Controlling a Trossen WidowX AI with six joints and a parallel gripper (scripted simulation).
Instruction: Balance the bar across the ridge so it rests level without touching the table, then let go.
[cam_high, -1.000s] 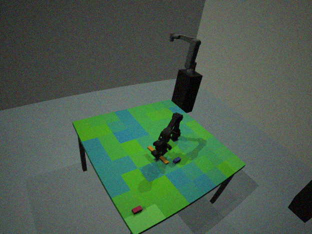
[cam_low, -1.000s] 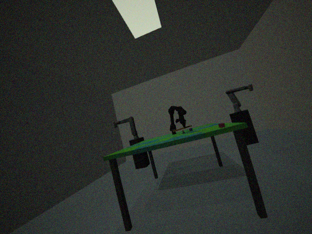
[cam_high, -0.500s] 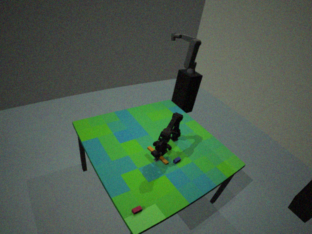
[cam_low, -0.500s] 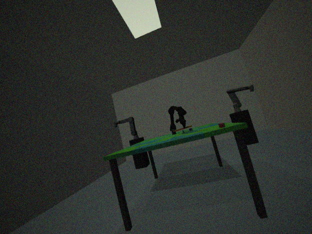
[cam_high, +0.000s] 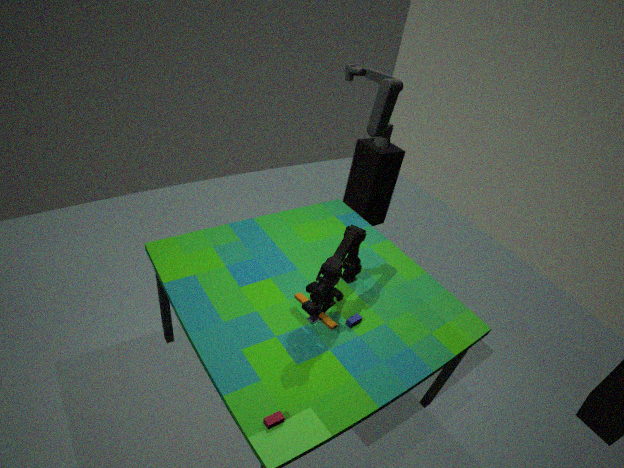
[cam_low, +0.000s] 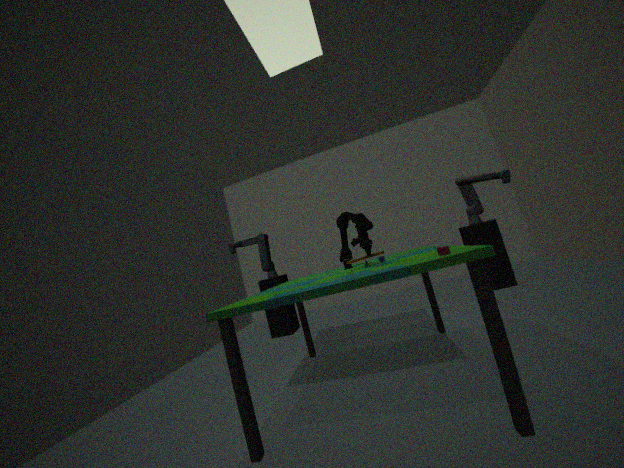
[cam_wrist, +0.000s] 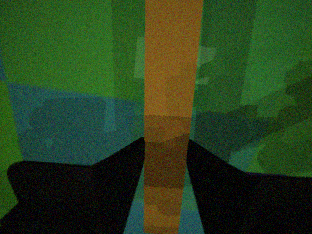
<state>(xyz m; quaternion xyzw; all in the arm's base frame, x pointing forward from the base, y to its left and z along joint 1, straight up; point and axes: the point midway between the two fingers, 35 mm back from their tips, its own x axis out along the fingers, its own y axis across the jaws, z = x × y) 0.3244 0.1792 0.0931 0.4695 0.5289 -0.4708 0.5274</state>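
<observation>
Right now the bar is 3 cm to the right of my gripper tip. The rest, counted from my gripper tip: red block 42 cm ahead, 32 cm to the left, 4 cm below; then blue block 15 cm behind, 7 cm to the left, 4 cm below.
</observation>
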